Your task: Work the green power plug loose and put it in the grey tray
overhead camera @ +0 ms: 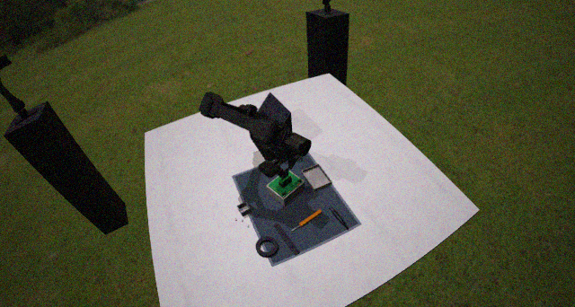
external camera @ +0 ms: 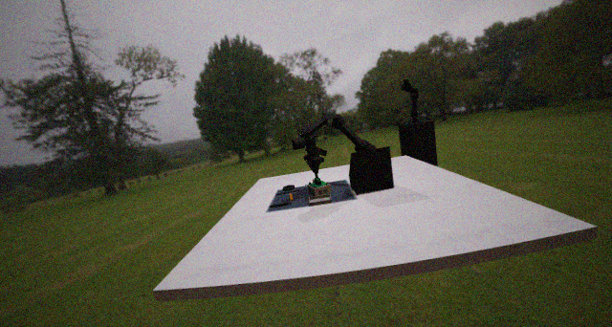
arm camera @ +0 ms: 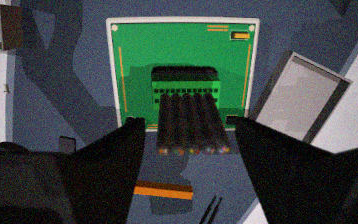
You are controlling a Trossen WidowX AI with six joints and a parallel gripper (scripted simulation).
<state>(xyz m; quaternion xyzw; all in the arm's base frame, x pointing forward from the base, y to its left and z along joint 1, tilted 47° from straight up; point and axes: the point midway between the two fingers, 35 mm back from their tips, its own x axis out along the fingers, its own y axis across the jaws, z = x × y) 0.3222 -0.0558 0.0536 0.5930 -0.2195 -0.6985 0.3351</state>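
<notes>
The green power plug lies 4 cm below my gripper tip. The rest, counted from my gripper tip: grey tray: 2 cm ahead, 14 cm to the left, 12 cm below; then dark bar: 18 cm ahead, 12 cm to the right, 12 cm below; then dark blue mat: 4 cm ahead, 1 cm to the right, 12 cm below.
</notes>
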